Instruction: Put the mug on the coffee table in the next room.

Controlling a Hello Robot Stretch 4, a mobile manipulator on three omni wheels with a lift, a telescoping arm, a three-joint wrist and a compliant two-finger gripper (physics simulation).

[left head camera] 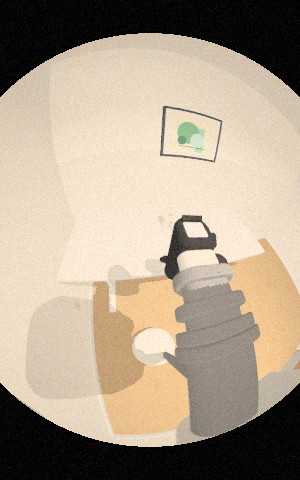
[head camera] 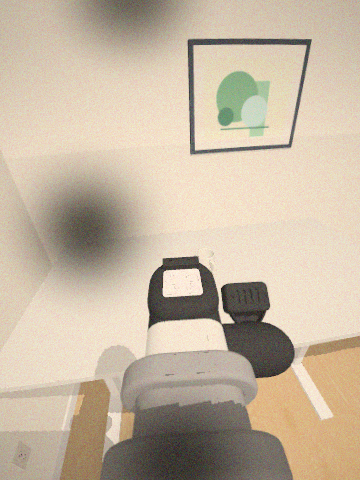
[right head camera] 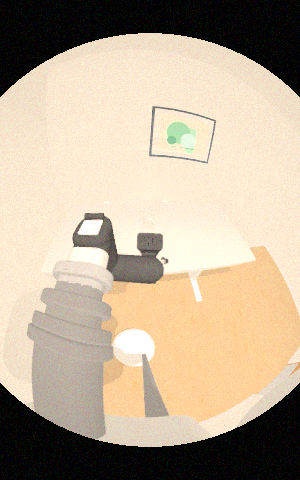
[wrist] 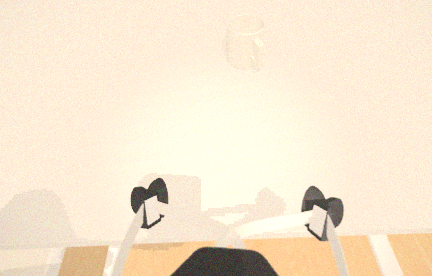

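Note:
A pale mug [head camera: 206,255] [right head camera: 149,222] [wrist: 243,45] stands upright on a white table [head camera: 300,275] [left head camera: 105,250] [right head camera: 220,240] [wrist: 350,125]. In the wrist view it is near the top, right of centre, with its handle to the right. It is very faint against the white surface, and the wrist partly hides it in the head camera view. My gripper [wrist: 233,197] is open, its two fingertips wide apart with table surface between them. It is over the front part of the table, on the near side of the mug and apart from it. The coffee table does not show.
A framed picture [head camera: 252,95] [left head camera: 191,134] [right head camera: 182,134] hangs on the wall behind the table. A side wall is at the left. A white table leg [head camera: 312,390] [right head camera: 195,287] stands on the wooden floor. A white round object [left head camera: 150,345] [right head camera: 134,345] is beside my arm.

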